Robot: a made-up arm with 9 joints. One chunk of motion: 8 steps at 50 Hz.
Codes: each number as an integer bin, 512 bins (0 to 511) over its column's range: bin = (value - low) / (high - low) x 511, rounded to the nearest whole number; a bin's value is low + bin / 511 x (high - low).
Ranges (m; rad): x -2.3..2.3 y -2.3..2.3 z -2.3..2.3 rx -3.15..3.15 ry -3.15..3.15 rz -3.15..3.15
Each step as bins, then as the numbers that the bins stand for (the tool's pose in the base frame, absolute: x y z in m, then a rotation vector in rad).
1 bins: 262 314 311 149 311 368
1 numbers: 0.0585 0.5266 0.4996 -1.3130 0.6842 1.3870
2 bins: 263 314 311 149 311 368
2 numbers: 0.0675 0.5266 0.4996 -1.3130 0.6842 1.3870
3 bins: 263 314 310 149 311 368
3 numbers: 0.0675 0.5266 0.4906 -1.3130 0.6842 1.3870
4 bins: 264 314 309 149 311 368
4 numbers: 0.0765 0.5266 0.4816 -1.3130 0.6842 1.3870
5 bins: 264 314 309 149 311 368
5 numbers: 0.0765 0.5266 0.4816 -1.3130 0.6842 1.3870
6 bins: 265 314 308 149 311 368
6 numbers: 0.0855 0.5266 0.4726 -1.3130 0.6842 1.3870
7 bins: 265 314 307 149 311 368
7 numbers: 0.0855 0.5266 0.4636 -1.3130 0.6842 1.3870
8 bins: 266 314 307 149 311 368
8 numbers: 0.0945 0.5266 0.4636 -1.3130 0.6842 1.3870
